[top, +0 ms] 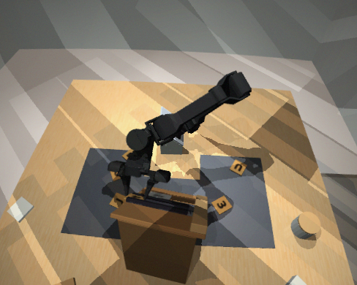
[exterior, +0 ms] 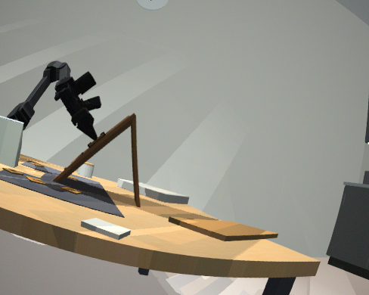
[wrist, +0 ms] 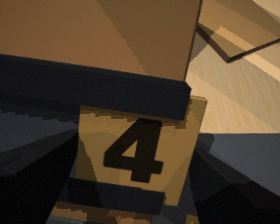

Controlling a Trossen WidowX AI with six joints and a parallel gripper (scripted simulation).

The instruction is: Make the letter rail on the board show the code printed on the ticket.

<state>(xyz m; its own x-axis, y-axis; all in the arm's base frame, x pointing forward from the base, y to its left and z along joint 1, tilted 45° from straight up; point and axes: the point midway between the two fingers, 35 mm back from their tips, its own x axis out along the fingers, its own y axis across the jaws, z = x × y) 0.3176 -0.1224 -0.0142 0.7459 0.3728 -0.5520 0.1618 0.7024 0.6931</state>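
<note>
Now: gripper tip 5 cm past the white ticket, 6 cm to the right of it and 8 cm above it. Also, from my gripper tip: tile marked 4: right at my gripper tip; q tile: 18 cm behind, 12 cm to the right, 17 cm below; dark mat: 14 cm behind, 10 cm to the left, 17 cm below.
</note>
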